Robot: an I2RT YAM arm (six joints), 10 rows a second.
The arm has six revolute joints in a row. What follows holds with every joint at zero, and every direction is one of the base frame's. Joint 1 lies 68.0 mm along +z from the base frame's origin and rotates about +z. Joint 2 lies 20.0 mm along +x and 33.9 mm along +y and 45.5 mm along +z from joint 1 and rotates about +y. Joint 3 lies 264.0 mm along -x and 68.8 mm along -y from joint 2 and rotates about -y. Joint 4 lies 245.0 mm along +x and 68.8 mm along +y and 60.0 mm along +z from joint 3 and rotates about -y. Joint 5 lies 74.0 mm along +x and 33.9 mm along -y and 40.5 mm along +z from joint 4 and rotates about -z. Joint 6 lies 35.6 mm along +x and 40.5 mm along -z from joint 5 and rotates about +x. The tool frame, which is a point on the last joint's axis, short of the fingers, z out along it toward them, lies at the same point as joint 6; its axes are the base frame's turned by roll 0.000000, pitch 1.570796 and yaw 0.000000 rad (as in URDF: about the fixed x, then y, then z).
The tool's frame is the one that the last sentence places.
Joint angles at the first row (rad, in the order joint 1, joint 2, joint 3, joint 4, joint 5, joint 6):
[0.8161, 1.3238, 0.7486, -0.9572, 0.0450, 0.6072]
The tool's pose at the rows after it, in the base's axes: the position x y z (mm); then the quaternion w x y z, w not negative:
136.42 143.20 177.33 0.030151 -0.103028 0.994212 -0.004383
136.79 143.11 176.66 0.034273 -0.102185 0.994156 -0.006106
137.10 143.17 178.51 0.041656 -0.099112 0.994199 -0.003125
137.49 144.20 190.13 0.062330 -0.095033 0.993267 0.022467
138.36 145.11 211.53 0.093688 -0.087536 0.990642 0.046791
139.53 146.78 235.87 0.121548 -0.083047 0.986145 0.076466
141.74 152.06 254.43 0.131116 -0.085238 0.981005 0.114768
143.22 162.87 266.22 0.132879 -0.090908 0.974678 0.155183
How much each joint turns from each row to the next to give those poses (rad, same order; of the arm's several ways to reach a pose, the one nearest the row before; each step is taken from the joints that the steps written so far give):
[0.0018, -0.0015, 0.0000, 0.0000, 0.0011, 0.0033]
[-0.0002, 0.0000, -0.0030, 0.0069, 0.0081, 0.0012]
[0.0000, -0.0085, 0.0012, 0.0052, 0.0053, 0.0056]
[0.0002, -0.0406, 0.0172, 0.0069, -0.0109, 0.0068]
[0.0011, -0.0508, 0.0477, -0.0193, 0.0065, 0.0130]
[0.0004, -0.0396, 0.0641, -0.0222, -0.0059, 0.0072]
[0.0020, -0.0086, 0.0597, -0.0021, -0.0438, 0.0028]
[0.0207, 0.0130, 0.0449, 0.0269, -0.0508, 0.0184]

